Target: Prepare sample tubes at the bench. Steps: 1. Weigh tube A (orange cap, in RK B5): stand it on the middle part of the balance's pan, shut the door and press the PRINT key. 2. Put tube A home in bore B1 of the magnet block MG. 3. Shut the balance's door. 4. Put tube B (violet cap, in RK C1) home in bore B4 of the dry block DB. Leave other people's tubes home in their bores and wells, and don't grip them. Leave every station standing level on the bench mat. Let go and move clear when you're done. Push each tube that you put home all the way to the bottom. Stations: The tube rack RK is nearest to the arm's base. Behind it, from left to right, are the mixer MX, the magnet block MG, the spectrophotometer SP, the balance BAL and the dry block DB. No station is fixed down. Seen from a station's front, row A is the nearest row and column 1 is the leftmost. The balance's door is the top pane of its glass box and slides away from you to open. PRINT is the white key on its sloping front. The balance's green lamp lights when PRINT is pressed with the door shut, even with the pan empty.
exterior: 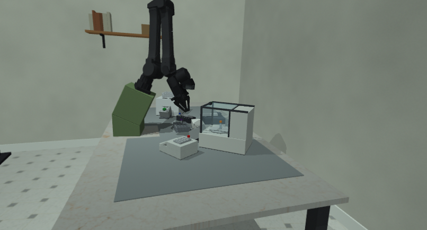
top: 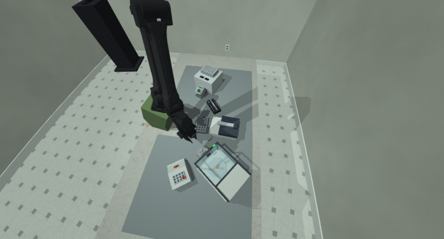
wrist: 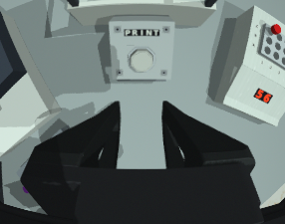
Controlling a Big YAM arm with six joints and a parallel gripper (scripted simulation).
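My gripper is now 120 mm to the left of the balance door, 120 mm short of it and 50 mm below it. From my hand the other things lie so: red-capped tube (200 mm to the right, 100 mm below, 50 mm behind); then balance pan (140 mm to the right, 140 mm ahead, 80 mm below); then tube rack RK (180 mm to the left, 150 mm below, 20 mm ahead).
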